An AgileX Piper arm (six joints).
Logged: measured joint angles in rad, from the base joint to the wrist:
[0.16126 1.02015 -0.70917 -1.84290 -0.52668 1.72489]
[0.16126 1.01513 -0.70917 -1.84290 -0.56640 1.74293]
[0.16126 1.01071 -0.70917 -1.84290 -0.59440 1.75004]
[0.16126 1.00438 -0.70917 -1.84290 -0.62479 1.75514]
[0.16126 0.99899 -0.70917 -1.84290 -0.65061 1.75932]
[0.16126 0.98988 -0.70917 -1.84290 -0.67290 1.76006]
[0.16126 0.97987 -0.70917 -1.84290 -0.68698 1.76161]
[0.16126 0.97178 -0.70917 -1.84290 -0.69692 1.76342]
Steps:
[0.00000 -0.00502 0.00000 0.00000 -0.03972 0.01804]
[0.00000 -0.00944 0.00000 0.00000 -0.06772 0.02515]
[0.00000 -0.01577 0.00000 0.00000 -0.09811 0.03025]
[0.00000 -0.02116 0.00000 0.00000 -0.12393 0.03443]
[0.00000 -0.03027 0.00000 0.00000 -0.14622 0.03517]
[0.00000 -0.04028 0.00000 0.00000 -0.16030 0.03672]
[0.00000 -0.04837 0.00000 0.00000 -0.17024 0.03853]

